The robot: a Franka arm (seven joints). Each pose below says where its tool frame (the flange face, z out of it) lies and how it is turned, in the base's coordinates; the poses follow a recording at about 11 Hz.
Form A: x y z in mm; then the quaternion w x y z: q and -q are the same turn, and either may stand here.
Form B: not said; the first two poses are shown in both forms.
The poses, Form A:
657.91 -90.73 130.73 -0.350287 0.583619 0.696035 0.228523
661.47 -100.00 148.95 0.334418 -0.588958 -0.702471 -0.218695
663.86 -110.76 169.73 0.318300 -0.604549 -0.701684 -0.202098
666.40 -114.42 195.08 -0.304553 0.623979 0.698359 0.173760
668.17 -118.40 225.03 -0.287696 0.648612 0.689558 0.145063
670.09 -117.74 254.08 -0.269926 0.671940 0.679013 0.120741
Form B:
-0.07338 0.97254 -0.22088 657.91; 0.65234 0.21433 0.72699 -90.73; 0.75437 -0.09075 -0.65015 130.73; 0 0 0 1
-0.08259 0.97372 -0.21223 661.47; 0.68118 0.21060 0.70117 -100.00; 0.72744 -0.08666 -0.68067 148.95; 0 0 0 1
-0.06641 0.97706 -0.20234 663.86; 0.71975 0.18735 0.66847 -110.76; 0.69105 -0.10124 -0.71568 169.73; 0 0 0 1
-0.03580 0.97736 -0.20853 666.40; 0.76568 0.16092 0.62276 -114.42; 0.64222 -0.13738 -0.75411 195.08; 0 0 0 1
0.00693 0.97798 -0.20859 668.17; 0.81104 0.11652 0.57326 -118.40; 0.58495 -0.17315 -0.79238 225.03; 0 0 0 1
0.04873 0.97769 -0.20431 670.09; 0.84733 0.06784 0.52672 -117.74; 0.52883 -0.19878 -0.82512 254.08; 0 0 0 1

